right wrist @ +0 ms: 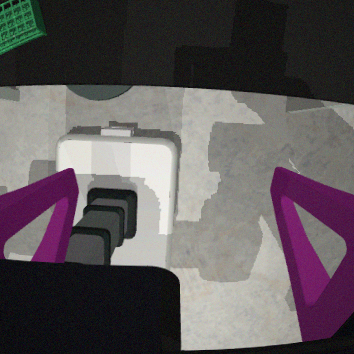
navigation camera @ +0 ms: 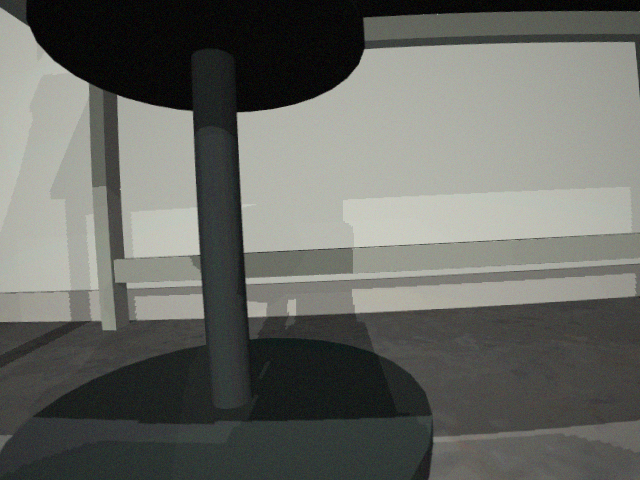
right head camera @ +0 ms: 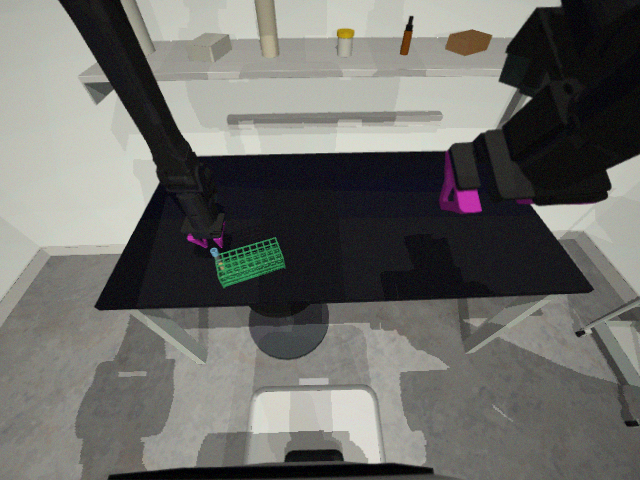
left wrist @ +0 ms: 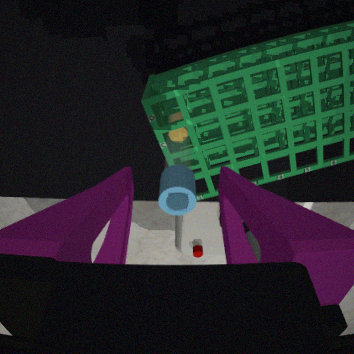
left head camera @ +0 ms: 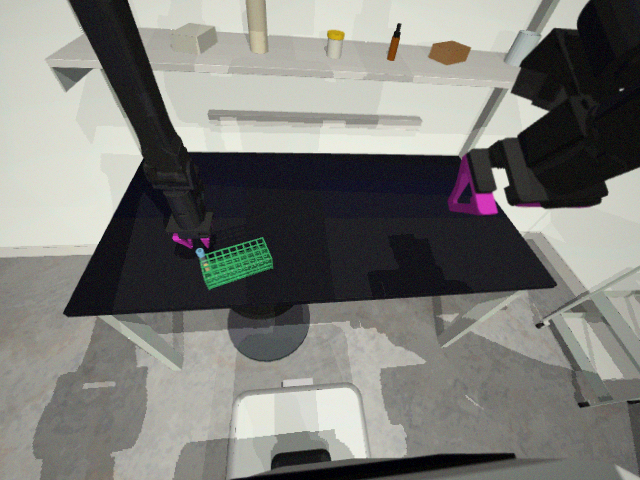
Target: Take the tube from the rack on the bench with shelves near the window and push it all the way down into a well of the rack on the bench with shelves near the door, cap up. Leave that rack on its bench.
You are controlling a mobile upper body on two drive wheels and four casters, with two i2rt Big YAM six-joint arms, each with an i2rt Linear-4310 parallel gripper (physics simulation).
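Places are measured from the left arm's base along level axes (x left, y ahead, z down), in millimetres.
Pixels of known places: left gripper, fingertip midpoint: point(right head camera: 214, 246) point(left wrist: 175, 177) point(left head camera: 200, 246); right gripper, fingertip midpoint: point(right wrist: 174, 178) point(right head camera: 479, 201) point(left head camera: 482, 203).
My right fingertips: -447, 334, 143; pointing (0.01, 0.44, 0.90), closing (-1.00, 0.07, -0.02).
Observation:
Ahead of a thing's pixels: the offset from my right fingertips to its top centre, as dx, dy, dz. "spot": to the spot under its first point. Level surfaces: height alone.
A green rack @[+410, +243, +448] point(left head camera: 237, 263) point(right head camera: 251, 262) point(left wrist: 235, 115) stands on the black bench @[dz +505] point(left head camera: 330, 248) point(right head camera: 346, 248). A tube with a blue cap @[+495, +223, +386] point(left head camera: 200, 252) point(right head camera: 214, 252) point(left wrist: 178, 192) stands cap up at the rack's left end corner; an orange-yellow patch shows below the cap. My left gripper point(left head camera: 194, 244) point(right head camera: 207, 244) point(left wrist: 175, 177) is partly open, with nothing between its pads; its fingertips are beside and behind the cap, which shows in the gap between them in the left wrist view. My right gripper point(right wrist: 174, 178) is open and empty, high over the bench's right side. The rack's corner @[spot: +356, +250, +474] point(right wrist: 20, 25) shows in the right wrist view.
A shelf @[dz +48] point(left head camera: 289, 64) behind the bench bears a grey box @[spot: +498, +652, +12] point(left head camera: 193, 38), a yellow-lidded jar @[spot: +111, +682, +15] point(left head camera: 334, 45), an amber bottle @[spot: -70, +698, +8] point(left head camera: 393, 45) and a brown hexagonal block @[spot: -256, +699, +14] point(left head camera: 449, 52). A stool point(navigation camera: 222, 232) point(left head camera: 268, 335) stands under the bench. A step frame point(left head camera: 578, 356) stands at the right.

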